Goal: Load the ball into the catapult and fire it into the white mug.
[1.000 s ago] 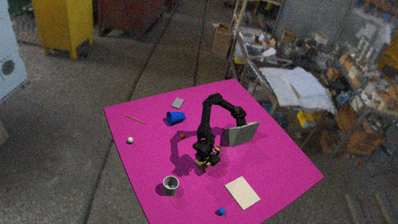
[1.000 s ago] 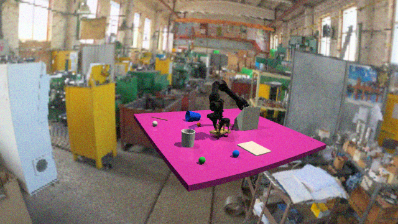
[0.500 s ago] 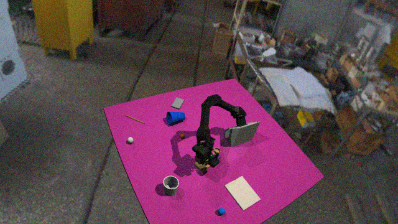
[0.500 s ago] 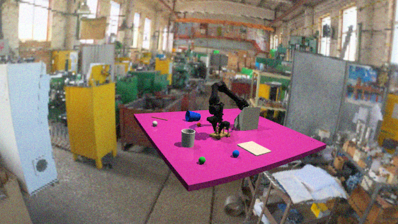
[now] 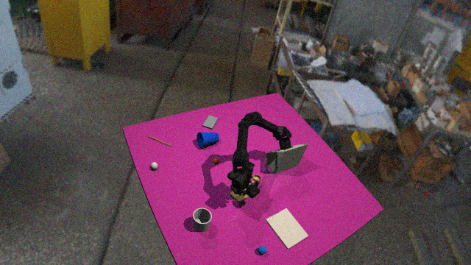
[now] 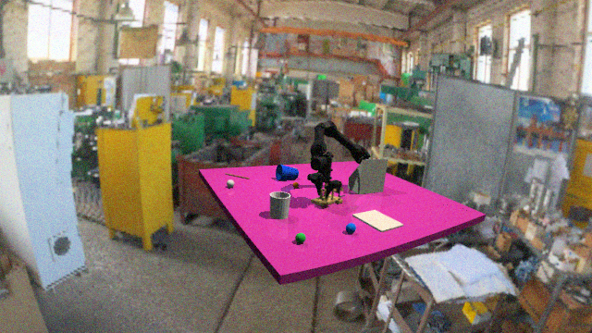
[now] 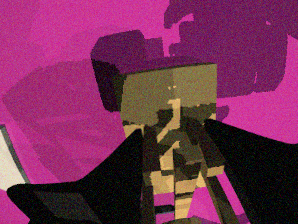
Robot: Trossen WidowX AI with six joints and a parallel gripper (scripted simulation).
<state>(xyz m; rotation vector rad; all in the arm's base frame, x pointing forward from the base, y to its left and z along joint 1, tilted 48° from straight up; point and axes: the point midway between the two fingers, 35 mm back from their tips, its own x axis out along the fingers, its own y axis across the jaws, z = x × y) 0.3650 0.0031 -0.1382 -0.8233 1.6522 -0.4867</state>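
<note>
The orange ball is 1 cm ahead of my gripper tip, 27 cm to the right of it and 2 cm below it. Round my gripper tip: wooden catapult (7 cm behind, 1 cm to the right, 2 cm above); then beige plate (12 cm behind, 30 cm to the left, 3 cm below); then white mug (28 cm ahead, 8 cm to the left).
</note>
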